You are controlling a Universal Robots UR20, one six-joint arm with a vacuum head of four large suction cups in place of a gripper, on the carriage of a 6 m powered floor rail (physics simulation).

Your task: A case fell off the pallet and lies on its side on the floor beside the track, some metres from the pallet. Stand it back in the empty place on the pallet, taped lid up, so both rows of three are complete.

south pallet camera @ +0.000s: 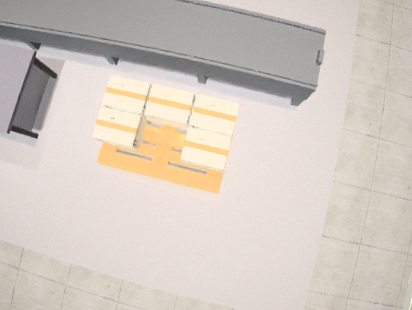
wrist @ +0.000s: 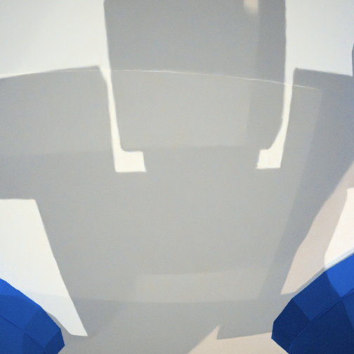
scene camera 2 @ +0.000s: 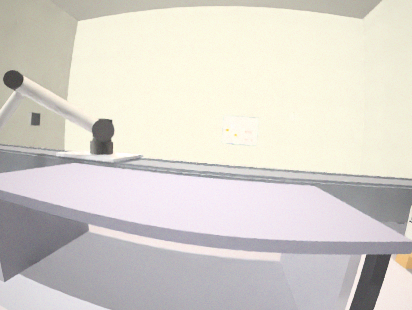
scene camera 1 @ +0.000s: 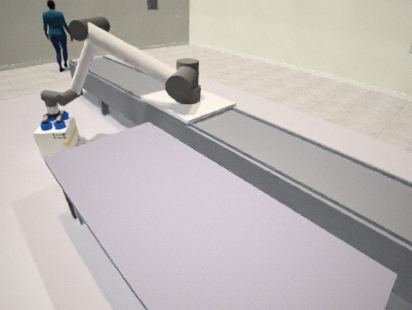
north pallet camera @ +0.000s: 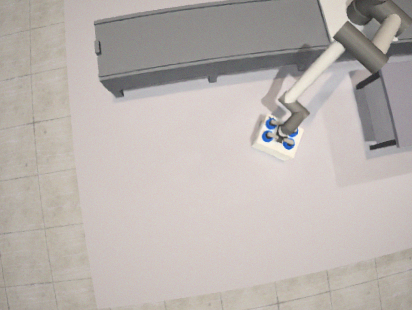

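Where they show: arm's base, origin of the base link: (scene camera 2: 101, 153) (scene camera 1: 187, 99) (north pallet camera: 358, 14).
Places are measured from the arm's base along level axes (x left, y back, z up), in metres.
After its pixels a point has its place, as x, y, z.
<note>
The fallen case (scene camera 1: 52, 144) {-0.764, -1.099, -0.420} (north pallet camera: 272, 151) {-0.997, -1.120, -0.389} lies on its side on the floor beside the track, at the left in scene camera 1. Its arrow mark and an orange tape strip show on its sides. My vacuum head (scene camera 1: 55, 122) (north pallet camera: 280, 134) {-0.928, -0.982, -0.288} is over the case's upper face, and its four blue cups appear to touch it. Whether suction holds is not visible. The wrist view shows the pale face close up, with two blue cups at the bottom corners. The pallet (south pallet camera: 158, 174) {3.265, -1.309, -0.427} holds five taped cases, three in the rear row and two in the front. The empty place is the middle front.
A long table (scene camera 1: 215, 215) {1.165, -0.817, -0.040} (scene camera 2: 190, 200) {1.183, -1.025, -0.040} stands between the fallen case's area and the pallet's area. The floor rail (scene camera 1: 280, 150) (north pallet camera: 200, 45) (south pallet camera: 200, 45) runs behind it, with the arm's base on the white carriage (scene camera 1: 215, 107) {0.302, 0.071, 0.000}. A person (scene camera 1: 56, 32) stands beyond the rail's far end.
</note>
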